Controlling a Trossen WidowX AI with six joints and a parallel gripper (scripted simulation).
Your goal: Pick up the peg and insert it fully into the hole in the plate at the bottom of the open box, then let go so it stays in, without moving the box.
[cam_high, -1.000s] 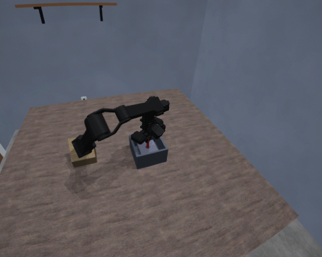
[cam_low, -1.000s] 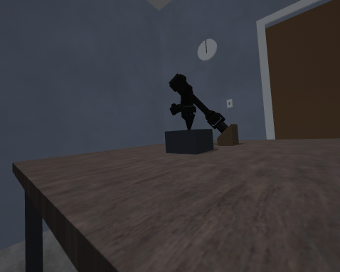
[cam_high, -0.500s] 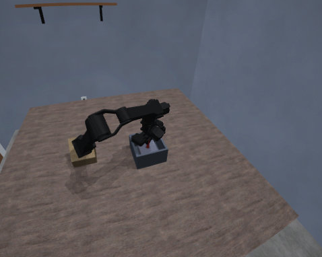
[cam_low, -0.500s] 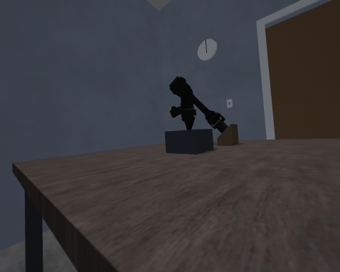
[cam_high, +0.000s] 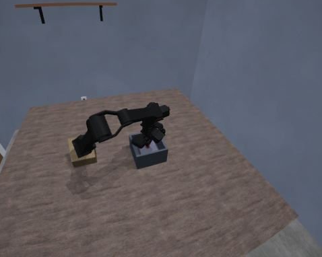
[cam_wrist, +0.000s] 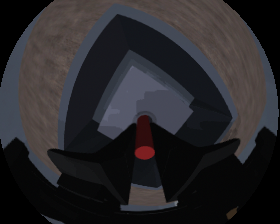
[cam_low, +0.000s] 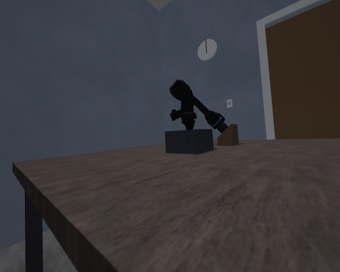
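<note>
Right now the red peg is 4 cm below my hand. From my hand the other things lie so: grey plate (6 cm below); then box (8 cm below).
</note>
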